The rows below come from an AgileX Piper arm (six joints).
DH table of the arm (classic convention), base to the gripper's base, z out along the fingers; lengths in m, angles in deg. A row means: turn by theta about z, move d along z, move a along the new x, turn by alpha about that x. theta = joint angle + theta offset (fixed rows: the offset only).
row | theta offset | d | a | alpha
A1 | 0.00 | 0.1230 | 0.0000 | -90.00
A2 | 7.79 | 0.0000 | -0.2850 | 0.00
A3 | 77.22 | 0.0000 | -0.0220 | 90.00
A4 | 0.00 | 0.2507 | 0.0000 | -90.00
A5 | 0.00 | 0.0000 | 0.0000 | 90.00
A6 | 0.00 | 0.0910 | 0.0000 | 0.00
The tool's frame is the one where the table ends.
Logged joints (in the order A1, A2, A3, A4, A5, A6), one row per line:
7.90, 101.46, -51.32, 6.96, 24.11, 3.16
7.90, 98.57, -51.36, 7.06, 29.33, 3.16
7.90, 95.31, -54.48, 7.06, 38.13, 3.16
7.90, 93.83, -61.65, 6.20, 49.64, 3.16
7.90, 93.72, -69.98, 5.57, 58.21, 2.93
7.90, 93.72, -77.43, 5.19, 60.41, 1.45
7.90, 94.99, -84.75, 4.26, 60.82, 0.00
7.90, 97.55, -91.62, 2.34, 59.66, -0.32
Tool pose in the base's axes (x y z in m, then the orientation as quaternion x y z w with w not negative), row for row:
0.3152, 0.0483, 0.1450, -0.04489, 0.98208, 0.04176, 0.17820
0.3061, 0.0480, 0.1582, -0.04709, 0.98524, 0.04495, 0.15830
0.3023, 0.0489, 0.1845, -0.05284, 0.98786, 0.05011, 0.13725
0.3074, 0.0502, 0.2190, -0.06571, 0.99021, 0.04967, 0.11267
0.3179, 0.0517, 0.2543, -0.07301, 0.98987, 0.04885, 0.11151
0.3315, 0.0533, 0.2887, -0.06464, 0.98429, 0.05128, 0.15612
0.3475, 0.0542, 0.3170, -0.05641, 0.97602, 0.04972, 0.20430
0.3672, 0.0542, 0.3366, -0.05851, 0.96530, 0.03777, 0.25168
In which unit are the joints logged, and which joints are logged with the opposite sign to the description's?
The joints are logged in degrees. Opposite sign: A6.
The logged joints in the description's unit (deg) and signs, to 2 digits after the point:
7.90, 101.46, -51.32, 6.96, 24.11, -3.16
7.90, 98.57, -51.36, 7.06, 29.33, -3.16
7.90, 95.31, -54.48, 7.06, 38.13, -3.16
7.90, 93.83, -61.65, 6.20, 49.64, -3.16
7.90, 93.72, -69.98, 5.57, 58.21, -2.93
7.90, 93.72, -77.43, 5.19, 60.41, -1.45
7.90, 94.99, -84.75, 4.26, 60.82, 0.00
7.90, 97.55, -91.62, 2.34, 59.66, 0.32

